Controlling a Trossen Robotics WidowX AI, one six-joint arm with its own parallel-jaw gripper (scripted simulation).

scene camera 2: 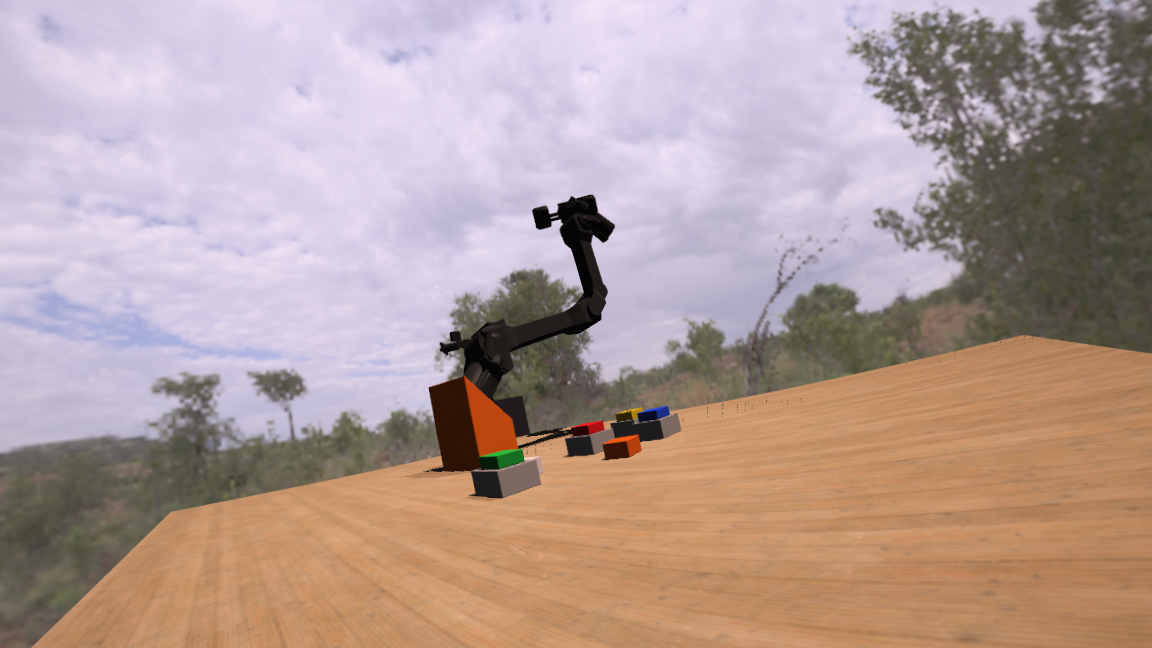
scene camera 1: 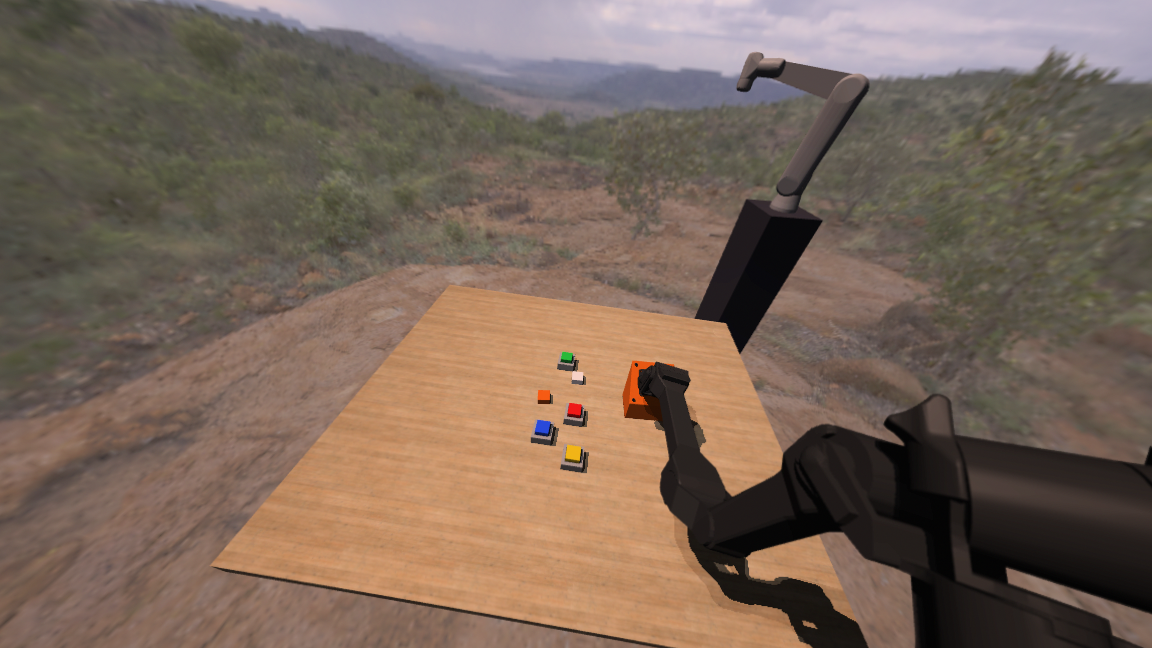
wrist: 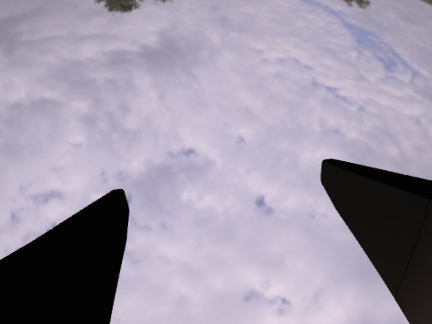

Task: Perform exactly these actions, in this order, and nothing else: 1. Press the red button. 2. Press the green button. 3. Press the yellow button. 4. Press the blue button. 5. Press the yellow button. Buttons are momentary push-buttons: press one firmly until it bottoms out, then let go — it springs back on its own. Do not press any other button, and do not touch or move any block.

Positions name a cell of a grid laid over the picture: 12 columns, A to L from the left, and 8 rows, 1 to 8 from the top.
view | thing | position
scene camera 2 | gripper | F3
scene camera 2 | small orange block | G6
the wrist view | gripper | G5
